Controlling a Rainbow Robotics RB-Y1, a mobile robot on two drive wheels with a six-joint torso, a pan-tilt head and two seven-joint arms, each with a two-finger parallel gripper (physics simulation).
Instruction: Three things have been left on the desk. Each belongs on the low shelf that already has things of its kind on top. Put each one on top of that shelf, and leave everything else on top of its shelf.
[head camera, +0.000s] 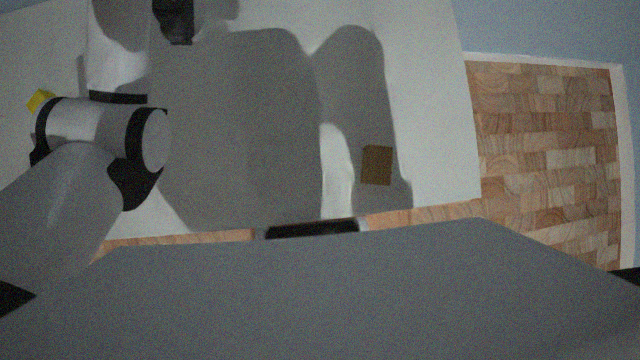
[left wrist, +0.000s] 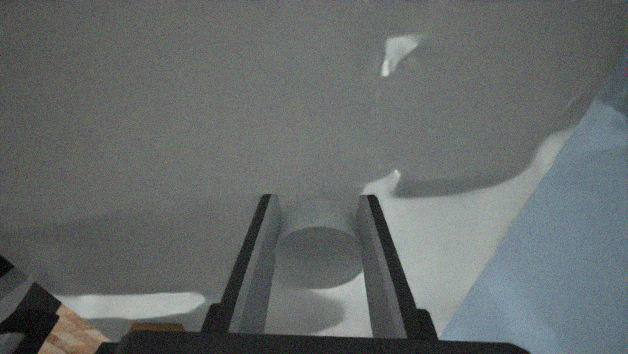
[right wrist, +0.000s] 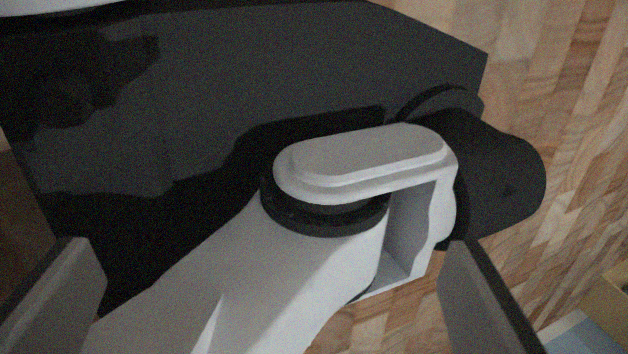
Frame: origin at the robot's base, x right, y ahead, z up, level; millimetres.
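Seen in the pictures: left gripper, fingertip midpoint: (head camera: 187, 32) (left wrist: 318, 204); right gripper, fingertip midpoint: (right wrist: 268, 263); robot's base, origin of the base link: (head camera: 312, 234).
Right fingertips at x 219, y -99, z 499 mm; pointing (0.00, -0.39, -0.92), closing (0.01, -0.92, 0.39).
Observation:
Pixels of each thing's top centre, then the offset from my right fingertips to it. Level surfaces: height alone.
- light grey cylinder, middle of its top: (left wrist: 320, 265) (head camera: 192, 24) dx -432, dy +768, dz +359 mm
- white desk, its level: dz +222 mm
- brown block, middle of its top: (head camera: 379, 165) dx -49, dy +449, dz +272 mm
- yellow block, middle of its top: (head camera: 40, 108) dx -945, dy +682, dz +267 mm
My left gripper (left wrist: 318, 204) is shut on a light grey cylinder (left wrist: 319, 255), whose round end faces the wrist camera. It is over the white desk (head camera: 430, 100) (left wrist: 450, 240); its height is hard to tell. In the head view a brown block (head camera: 376, 165) lies in shadow near the desk's front edge, and a sliver of the brown block (left wrist: 157, 327) shows at the bottom of the left wrist view. A yellow block (head camera: 40, 100) lies at the far left, partly behind my left arm. My right gripper (right wrist: 268, 263) is open and empty, away from the desk objects. No low shelf can be made out clearly.
My left arm (head camera: 65, 200) covers the left part of the desk, and its shadow darkens the middle. A wood-block floor area (head camera: 545, 150) with a pale border lies right of the desk. In the right wrist view part of a tan box-like object (right wrist: 607, 300) shows at lower right.

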